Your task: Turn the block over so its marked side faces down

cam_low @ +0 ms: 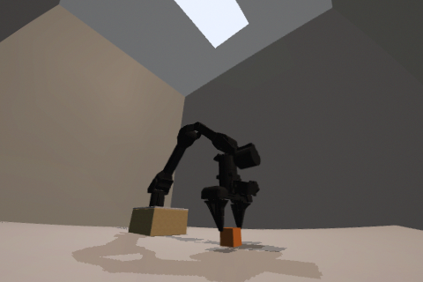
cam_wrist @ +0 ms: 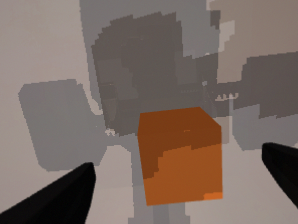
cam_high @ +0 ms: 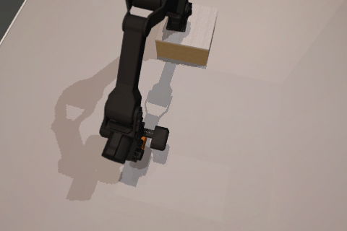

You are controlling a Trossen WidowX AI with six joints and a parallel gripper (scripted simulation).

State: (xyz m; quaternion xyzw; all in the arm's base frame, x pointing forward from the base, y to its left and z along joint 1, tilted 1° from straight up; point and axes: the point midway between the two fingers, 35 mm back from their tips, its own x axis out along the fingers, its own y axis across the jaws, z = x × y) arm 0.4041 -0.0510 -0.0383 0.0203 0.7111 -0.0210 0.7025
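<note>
The block is 1 cm below my gripper tip and 1 cm behind it.
</note>
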